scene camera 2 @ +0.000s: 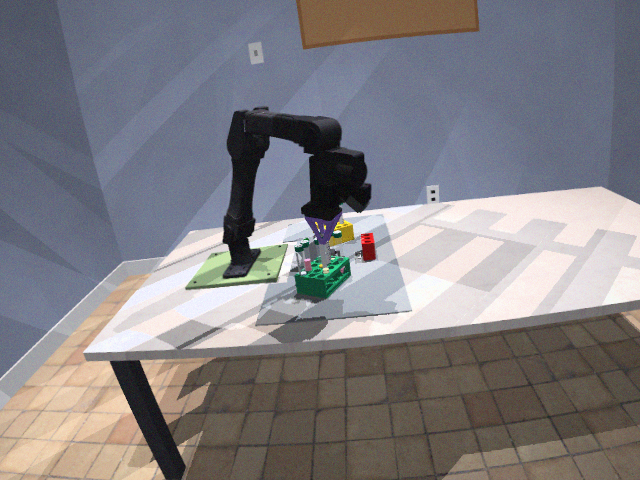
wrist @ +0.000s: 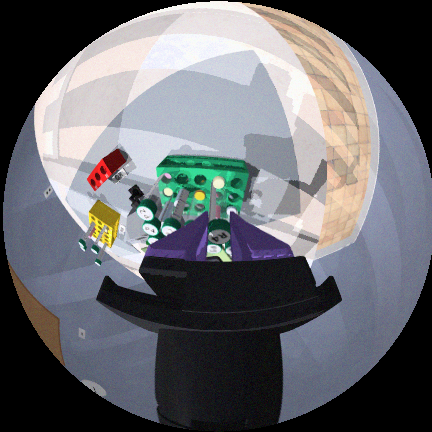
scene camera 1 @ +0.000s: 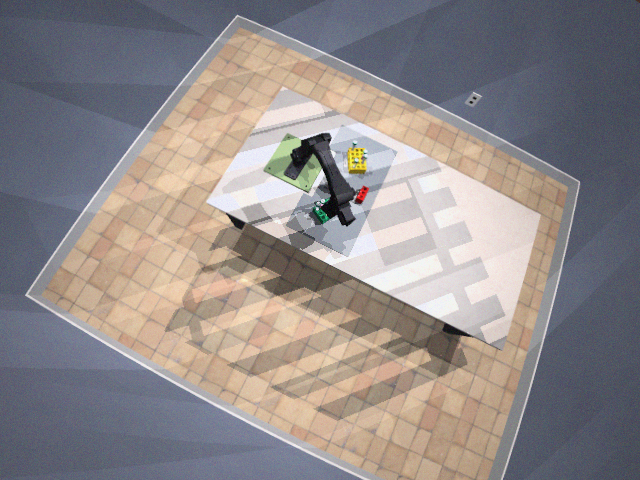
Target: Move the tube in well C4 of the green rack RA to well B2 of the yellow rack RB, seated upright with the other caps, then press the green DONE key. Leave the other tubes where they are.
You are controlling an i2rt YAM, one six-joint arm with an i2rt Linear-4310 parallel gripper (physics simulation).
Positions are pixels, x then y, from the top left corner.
Labels:
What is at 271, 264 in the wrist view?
The gripper.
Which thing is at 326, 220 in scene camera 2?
The gripper.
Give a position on a grey box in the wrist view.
134, 232

